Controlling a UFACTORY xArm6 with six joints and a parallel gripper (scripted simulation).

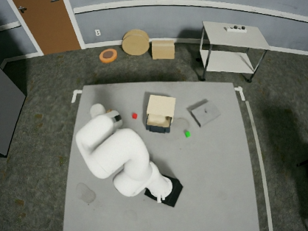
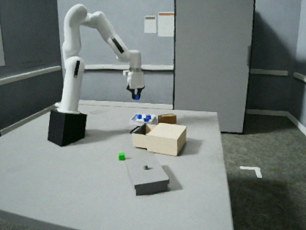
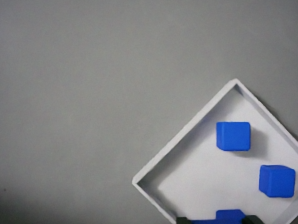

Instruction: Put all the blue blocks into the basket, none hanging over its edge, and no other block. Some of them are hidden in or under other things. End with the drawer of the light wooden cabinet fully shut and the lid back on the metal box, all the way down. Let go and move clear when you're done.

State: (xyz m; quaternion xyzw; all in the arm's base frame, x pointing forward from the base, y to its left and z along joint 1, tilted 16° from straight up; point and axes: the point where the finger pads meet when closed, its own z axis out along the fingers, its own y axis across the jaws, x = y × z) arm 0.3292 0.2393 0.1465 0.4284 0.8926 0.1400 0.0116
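Right now the white basket is 170 mm below my hand, 40 mm ahead of it and 30 mm to the left of it. Also, from my hand: light wooden cabinet (320 mm to the right, 170 mm ahead, 140 mm below); brown box (200 mm ahead, 150 mm below, 20 mm to the left); dark-rimmed drawer (310 mm to the right, 140 mm below, 120 mm ahead).
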